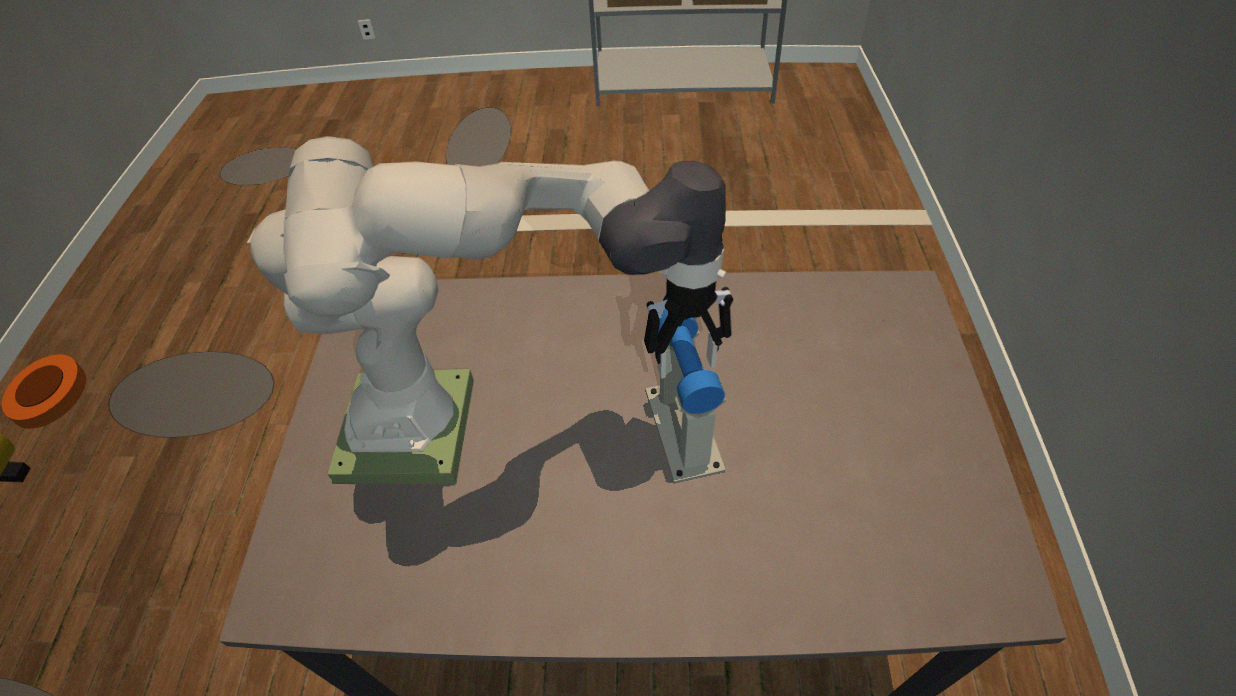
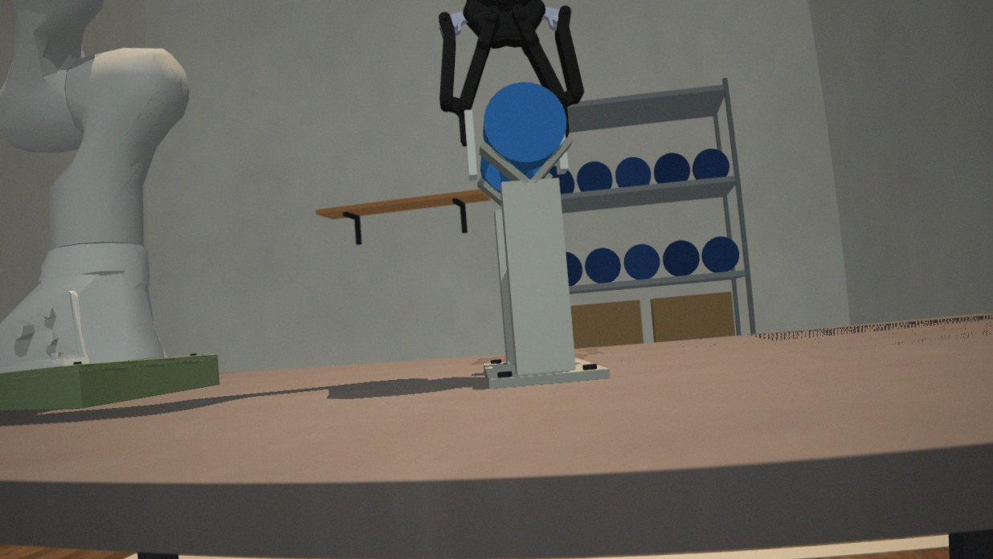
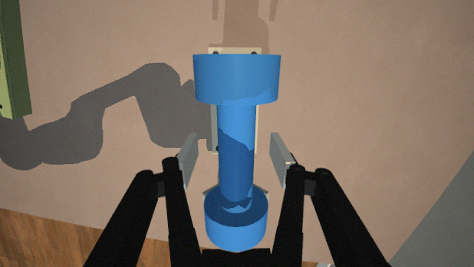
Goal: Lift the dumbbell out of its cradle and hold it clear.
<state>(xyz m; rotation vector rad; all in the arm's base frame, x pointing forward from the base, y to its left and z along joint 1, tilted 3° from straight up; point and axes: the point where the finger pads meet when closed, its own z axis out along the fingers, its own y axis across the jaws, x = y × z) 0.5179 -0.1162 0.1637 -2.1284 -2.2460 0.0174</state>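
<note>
My hand is right at the blue dumbbell. Round my hand: grey cradle 13 cm below.
</note>
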